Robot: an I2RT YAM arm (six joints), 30 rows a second.
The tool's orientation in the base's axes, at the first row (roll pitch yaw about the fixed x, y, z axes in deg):
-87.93 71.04 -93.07
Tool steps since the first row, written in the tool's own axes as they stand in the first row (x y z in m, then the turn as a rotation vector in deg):
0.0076 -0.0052 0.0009 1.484 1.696 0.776
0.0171 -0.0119 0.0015 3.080 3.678 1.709
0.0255 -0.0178 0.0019 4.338 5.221 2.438
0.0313 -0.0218 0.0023 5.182 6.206 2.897
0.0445 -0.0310 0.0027 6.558 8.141 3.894
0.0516 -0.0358 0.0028 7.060 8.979 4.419
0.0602 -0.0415 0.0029 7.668 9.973 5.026
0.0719 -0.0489 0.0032 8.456 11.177 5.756
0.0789 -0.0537 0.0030 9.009 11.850 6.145
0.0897 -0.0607 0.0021 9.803 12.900 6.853
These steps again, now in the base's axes. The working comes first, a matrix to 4 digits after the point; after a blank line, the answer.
The tool's axes in the first row as the columns of a matrix, in the base's axes (used below as rounded here):
-0.0174 0.0867 0.9961
-0.3244 0.9418 -0.0876
-0.9457 -0.3247 0.0117

0.0003 -0.0074 -0.0055 0.894 1.048 -1.945
0.0002 -0.0169 -0.0123 1.968 2.315 -4.087
-0.0001 -0.0252 -0.0183 2.806 3.296 -5.769
-0.0001 -0.0309 -0.0225 3.334 3.910 -6.882
-0.0008 -0.0439 -0.0320 4.471 5.199 -8.800
-0.0012 -0.0507 -0.0371 5.057 5.779 -9.540
-0.0018 -0.0589 -0.0434 5.738 6.465 -10.431
-0.0023 -0.0697 -0.0521 6.555 7.279 -11.559
-0.0030 -0.0764 -0.0571 6.992 7.700 -12.296
-0.0047 -0.0864 -0.0651 7.774 8.369 -13.379

